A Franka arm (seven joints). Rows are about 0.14 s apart.
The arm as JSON. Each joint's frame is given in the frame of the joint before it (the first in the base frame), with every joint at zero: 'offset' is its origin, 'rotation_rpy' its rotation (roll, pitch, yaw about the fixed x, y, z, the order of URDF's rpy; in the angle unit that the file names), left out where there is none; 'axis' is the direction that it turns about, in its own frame. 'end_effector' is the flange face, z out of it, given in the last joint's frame.
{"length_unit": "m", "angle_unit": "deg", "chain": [
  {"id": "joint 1", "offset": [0.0, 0.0, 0.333], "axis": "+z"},
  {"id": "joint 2", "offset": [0.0, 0.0, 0.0], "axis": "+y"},
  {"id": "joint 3", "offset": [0.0, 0.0, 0.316], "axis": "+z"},
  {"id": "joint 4", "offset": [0.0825, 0.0, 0.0], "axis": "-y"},
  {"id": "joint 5", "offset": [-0.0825, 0.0, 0.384], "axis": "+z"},
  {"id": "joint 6", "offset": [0.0, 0.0, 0.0], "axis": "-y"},
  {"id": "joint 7", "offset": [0.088, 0.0, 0.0], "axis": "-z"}
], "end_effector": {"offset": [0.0, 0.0, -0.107], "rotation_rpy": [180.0, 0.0, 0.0]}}
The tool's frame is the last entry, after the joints.
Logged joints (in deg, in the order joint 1, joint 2, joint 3, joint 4, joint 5, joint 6, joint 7), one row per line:
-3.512 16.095 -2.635 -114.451 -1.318 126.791 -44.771
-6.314 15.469 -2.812 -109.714 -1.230 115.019 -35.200
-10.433 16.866 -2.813 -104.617 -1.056 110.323 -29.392
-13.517 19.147 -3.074 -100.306 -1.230 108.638 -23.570
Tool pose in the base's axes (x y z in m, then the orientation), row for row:
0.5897 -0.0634 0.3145 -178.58 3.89 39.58
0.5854 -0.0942 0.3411 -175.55 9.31 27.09
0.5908 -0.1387 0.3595 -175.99 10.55 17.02
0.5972 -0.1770 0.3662 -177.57 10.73 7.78
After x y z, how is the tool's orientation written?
As angles about the fixed x, y, z axes (roll, pitch, yaw), in degrees.
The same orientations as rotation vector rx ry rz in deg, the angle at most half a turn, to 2 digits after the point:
-169.27 -60.83 6.50
-172.38 -40.95 15.64
-174.93 -25.60 17.06
-177.13 -11.69 16.89

